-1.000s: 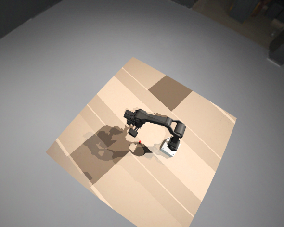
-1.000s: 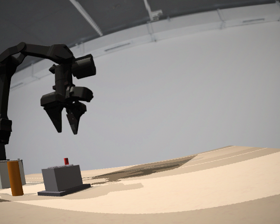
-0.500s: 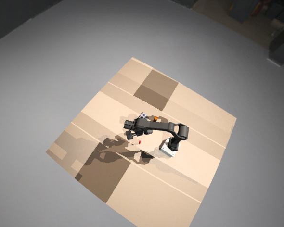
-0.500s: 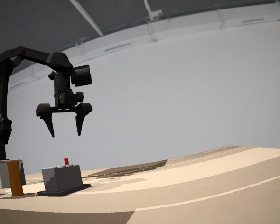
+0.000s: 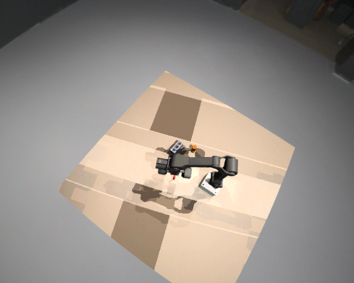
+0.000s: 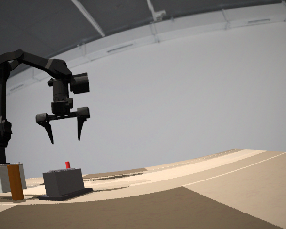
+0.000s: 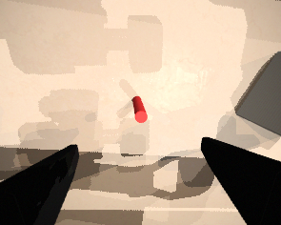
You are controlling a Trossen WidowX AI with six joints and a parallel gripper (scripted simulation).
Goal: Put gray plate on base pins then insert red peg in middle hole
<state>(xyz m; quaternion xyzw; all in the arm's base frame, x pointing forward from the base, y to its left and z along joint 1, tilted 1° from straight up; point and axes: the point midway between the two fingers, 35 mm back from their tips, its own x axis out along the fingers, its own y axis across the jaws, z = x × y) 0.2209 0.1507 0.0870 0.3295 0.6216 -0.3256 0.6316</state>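
My gripper tip is now 10 cm above the red peg. Also, from my gripper tip: orange cylinder (3 cm ahead, 25 cm to the right, 10 cm below); gray plate (13 cm ahead, 17 cm to the right, 10 cm below).
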